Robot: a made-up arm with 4 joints.
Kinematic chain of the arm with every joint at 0, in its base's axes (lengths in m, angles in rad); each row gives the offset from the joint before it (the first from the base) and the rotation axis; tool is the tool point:
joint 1: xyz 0 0 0.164 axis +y
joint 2: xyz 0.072 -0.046 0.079 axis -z
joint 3: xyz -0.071 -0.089 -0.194 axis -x
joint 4: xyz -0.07 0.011 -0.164 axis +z
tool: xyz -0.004 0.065 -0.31
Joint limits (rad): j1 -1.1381..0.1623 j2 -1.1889..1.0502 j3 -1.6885..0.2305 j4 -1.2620..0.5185
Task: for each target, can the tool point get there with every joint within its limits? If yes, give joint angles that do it. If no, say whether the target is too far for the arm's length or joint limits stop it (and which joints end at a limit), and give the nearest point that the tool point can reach.
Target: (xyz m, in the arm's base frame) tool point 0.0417 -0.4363 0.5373
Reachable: no: joint limits stop it (at a limit: joint 1, joint 2, joint 3) | nearest point -0.3330 -0.0663 0.2271 | short by 0.611 m
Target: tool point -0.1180 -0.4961 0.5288
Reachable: no: joint limits stop it (at a limit: joint 1, joint 2, joint 3, joint 4) | nearest point -0.3355 -0.0706 0.2247 | short by 0.566 m
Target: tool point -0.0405 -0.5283 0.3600
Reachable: no: joint limits stop it (at a limit: joint 1, joint 2, joint 3, joint 4) | nearest point -0.3355 -0.0706 0.2247 | short by 0.561 m
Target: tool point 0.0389 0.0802 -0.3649
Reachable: yes | joints -0.2815 -0.2731 -0.4118 -0.0650
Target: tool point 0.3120 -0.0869 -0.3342
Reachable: yes | joints -0.6801 -0.3809 -0.0601 0.0420
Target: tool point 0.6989 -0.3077 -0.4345
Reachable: no: too far | nearest point 0.4600 -0.2597 -0.2299 | short by 0.318 m
